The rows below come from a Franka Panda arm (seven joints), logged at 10 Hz.
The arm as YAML. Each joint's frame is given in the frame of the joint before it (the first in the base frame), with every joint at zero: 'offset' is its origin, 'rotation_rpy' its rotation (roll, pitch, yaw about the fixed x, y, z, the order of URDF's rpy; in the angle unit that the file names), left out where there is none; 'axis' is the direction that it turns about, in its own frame. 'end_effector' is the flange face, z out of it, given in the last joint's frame.
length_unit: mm
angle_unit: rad
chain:
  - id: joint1
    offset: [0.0, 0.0, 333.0]
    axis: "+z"
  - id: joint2
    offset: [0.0, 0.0, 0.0]
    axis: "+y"
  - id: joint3
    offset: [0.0, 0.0, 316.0]
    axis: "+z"
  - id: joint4
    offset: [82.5, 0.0, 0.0]
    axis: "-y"
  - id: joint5
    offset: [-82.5, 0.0, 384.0]
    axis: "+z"
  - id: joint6
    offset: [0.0, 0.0, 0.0]
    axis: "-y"
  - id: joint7
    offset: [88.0, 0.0, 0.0]
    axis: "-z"
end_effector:
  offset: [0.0, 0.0, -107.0]
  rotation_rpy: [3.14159, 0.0, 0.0]
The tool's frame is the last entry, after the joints.
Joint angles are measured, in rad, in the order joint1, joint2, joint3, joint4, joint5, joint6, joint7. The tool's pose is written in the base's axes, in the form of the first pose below.
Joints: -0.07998 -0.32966 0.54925 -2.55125 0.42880 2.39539 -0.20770
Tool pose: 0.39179 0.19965 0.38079 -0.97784 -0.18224 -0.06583 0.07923
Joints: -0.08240 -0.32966 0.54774 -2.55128 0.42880 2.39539 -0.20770
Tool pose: 0.39255 0.19811 0.38089 -0.97817 -0.18034 -0.06603 0.07934
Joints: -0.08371 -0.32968 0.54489 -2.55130 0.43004 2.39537 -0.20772
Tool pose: 0.39333 0.19649 0.38110 -0.97853 -0.17794 -0.06628 0.08009
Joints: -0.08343 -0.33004 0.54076 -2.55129 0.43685 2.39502 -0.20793
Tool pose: 0.39397 0.19506 0.38152 -0.97900 -0.17393 -0.06647 0.08303
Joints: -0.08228 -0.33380 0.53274 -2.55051 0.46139 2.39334 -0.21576
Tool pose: 0.39500 0.19275 0.38374 -0.97933 -0.16646 -0.06830 0.09236
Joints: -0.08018 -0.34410 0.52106 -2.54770 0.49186 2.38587 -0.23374
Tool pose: 0.39600 0.18990 0.38908 -0.97873 -0.16163 -0.07217 0.10371
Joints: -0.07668 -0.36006 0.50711 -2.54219 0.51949 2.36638 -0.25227
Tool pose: 0.39610 0.18741 0.39682 -0.97770 -0.15930 -0.07456 0.11476
